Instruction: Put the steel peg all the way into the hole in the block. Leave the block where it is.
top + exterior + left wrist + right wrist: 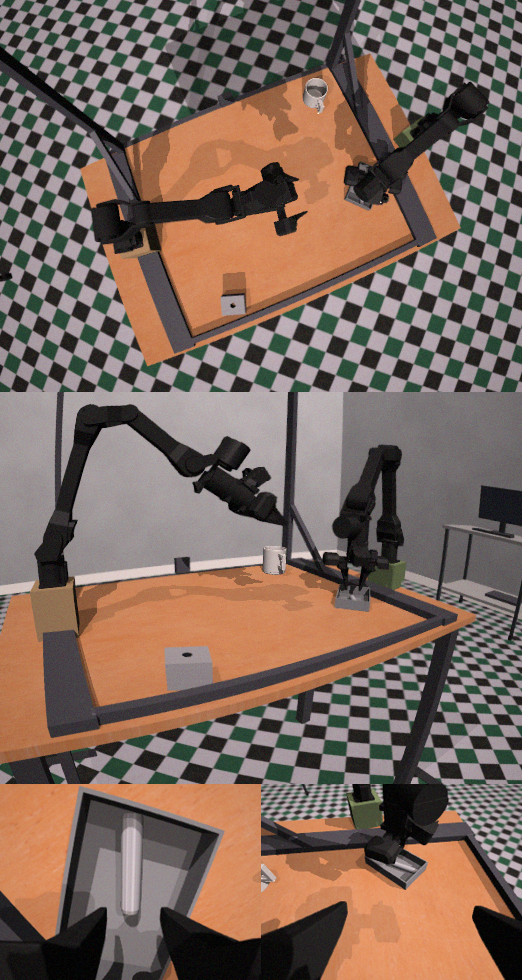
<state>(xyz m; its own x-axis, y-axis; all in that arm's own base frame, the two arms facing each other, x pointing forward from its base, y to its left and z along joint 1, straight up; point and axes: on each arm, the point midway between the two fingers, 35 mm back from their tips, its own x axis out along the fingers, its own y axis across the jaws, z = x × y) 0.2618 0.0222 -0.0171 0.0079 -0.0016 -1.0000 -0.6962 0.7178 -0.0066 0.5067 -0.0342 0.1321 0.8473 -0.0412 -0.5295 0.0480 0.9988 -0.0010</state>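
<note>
Now: the grey tray 6 cm below my left hand and 1 cm to the left of it. The rest, counted from my left hand: grey block (56 cm to the right, 22 cm ahead, 3 cm below).
</note>
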